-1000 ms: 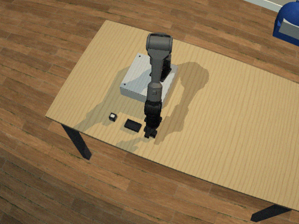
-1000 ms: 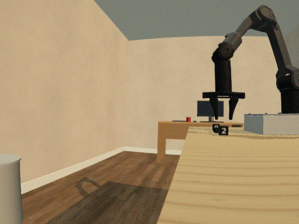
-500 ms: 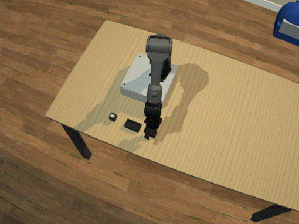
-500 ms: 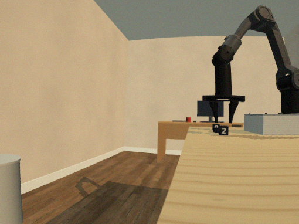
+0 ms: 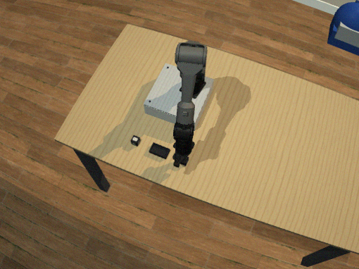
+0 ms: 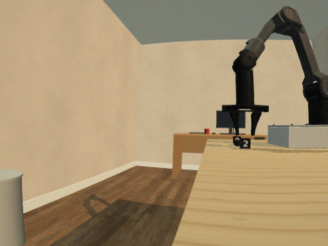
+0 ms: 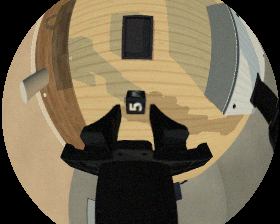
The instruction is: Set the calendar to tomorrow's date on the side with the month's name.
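My gripper is now 3 cm above the black calendar cube. From my hand the other things lie so: calendar tray: 1 cm ahead, 11 cm to the right, 3 cm below.
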